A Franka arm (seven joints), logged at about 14 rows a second.
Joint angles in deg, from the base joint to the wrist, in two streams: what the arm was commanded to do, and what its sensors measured. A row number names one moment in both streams.
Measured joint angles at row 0:
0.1 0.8 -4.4 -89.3 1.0 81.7 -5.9
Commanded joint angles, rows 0 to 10:
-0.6 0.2 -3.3 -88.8 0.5 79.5 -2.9
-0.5 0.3 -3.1 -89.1 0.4 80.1 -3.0
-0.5 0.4 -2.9 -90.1 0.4 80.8 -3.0
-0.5 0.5 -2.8 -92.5 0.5 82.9 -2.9
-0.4 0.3 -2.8 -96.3 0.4 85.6 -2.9
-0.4 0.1 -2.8 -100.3 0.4 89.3 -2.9
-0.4 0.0 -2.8 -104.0 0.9 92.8 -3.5
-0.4 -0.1 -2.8 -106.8 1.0 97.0 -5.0
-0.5 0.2 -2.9 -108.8 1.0 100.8 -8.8
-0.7 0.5 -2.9 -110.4 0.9 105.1 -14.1
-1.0 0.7 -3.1 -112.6 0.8 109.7 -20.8
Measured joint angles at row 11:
0.1 1.8 -3.4 -108.9 1.0 103.8 -12.1
